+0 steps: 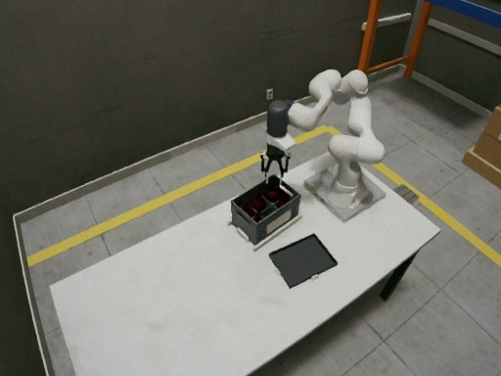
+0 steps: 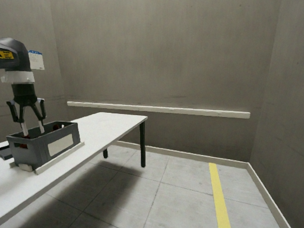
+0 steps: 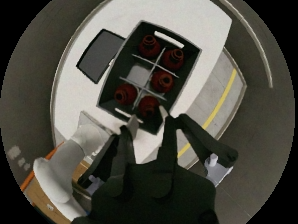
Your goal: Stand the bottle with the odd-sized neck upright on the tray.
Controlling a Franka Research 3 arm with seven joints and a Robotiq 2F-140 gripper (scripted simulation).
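Right now the dark grey crate is 8 cm ahead of my hand, 5 cm to the left of it and 13 cm below it. Also, from my hand: flat black tray (8 cm ahead, 34 cm to the left, 20 cm below).
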